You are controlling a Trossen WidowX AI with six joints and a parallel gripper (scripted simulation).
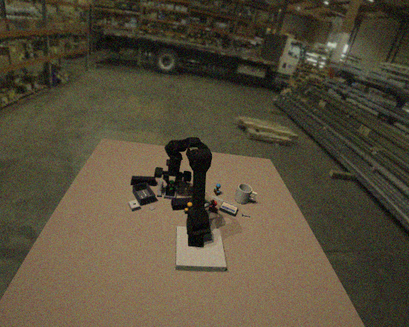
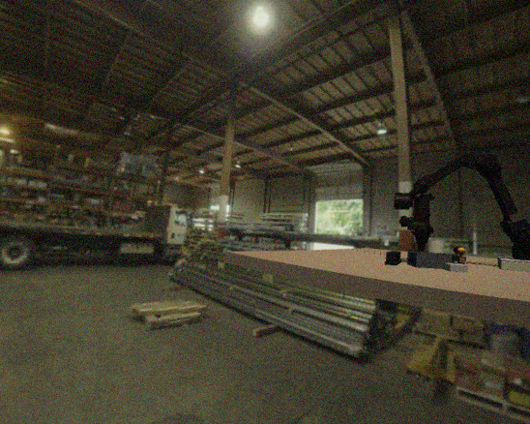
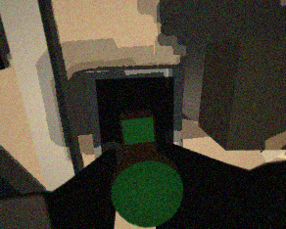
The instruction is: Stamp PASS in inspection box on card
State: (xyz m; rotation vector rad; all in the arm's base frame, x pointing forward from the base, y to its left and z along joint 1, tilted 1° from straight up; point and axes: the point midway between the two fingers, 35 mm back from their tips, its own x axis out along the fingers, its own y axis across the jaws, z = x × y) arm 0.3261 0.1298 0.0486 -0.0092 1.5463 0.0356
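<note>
My gripper tip is 4 cm above the ink pad. Also, from my gripper tip: tan box 3 cm ahead, 8 cm to the right, 2 cm below; then black block 9 cm behind, 7 cm to the right, 3 cm below; then green-knobbed stamp right at my gripper tip.
</note>
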